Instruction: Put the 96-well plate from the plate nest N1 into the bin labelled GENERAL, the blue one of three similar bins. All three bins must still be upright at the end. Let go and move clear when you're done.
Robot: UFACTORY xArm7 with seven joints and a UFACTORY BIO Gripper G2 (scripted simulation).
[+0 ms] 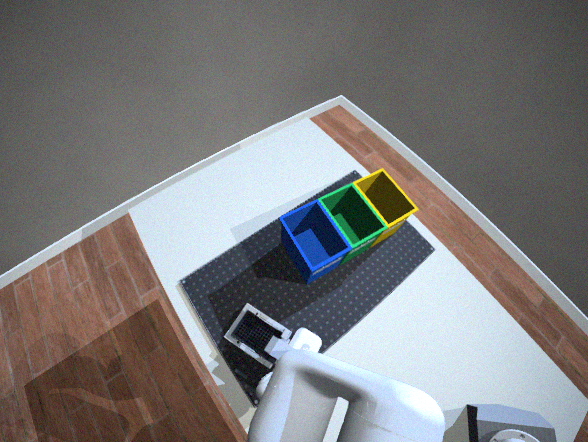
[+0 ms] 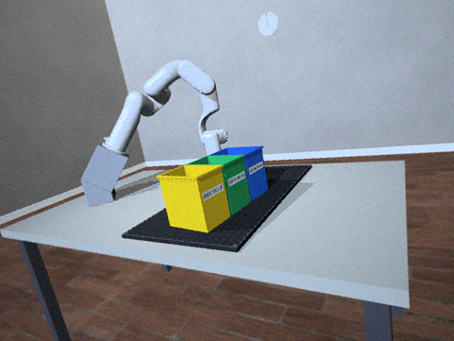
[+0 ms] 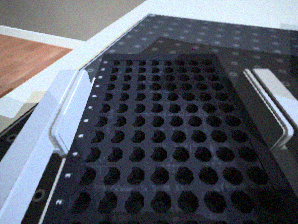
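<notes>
Now: hand 40 mm above the white plate nest N1. The rest, counted from my hand: black 96-well plate 10 mm below; green bin 130 mm ahead, 400 mm to the right, 40 mm above; blue general bin 130 mm ahead, 270 mm to the right, 40 mm above.
</notes>
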